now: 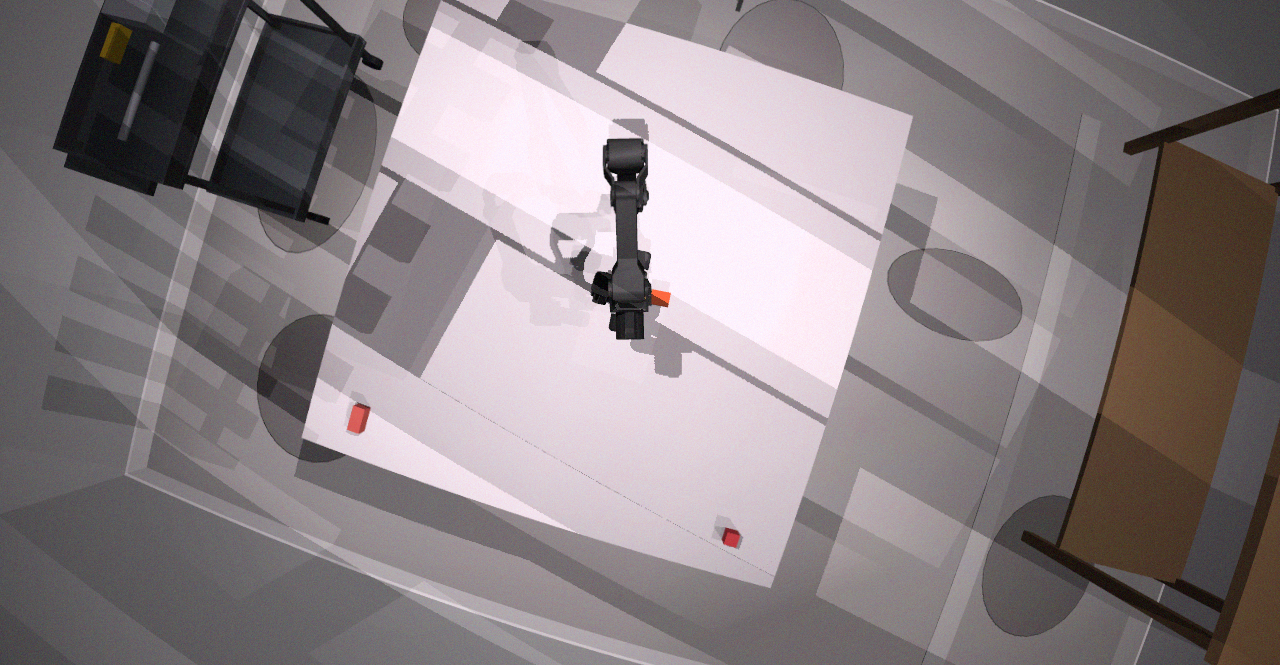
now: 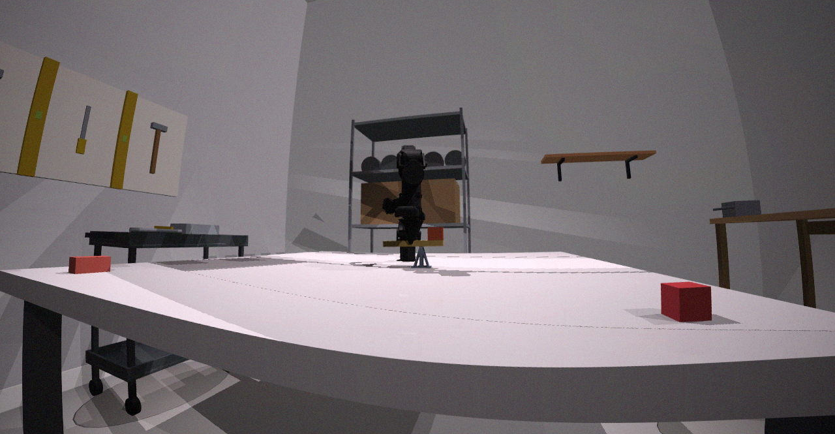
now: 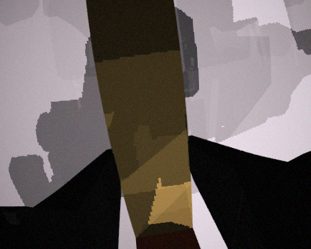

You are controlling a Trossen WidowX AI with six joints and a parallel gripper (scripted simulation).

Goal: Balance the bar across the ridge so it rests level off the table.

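The ridge lies 30 mm to the left of my gripper tip and 10 mm below it.
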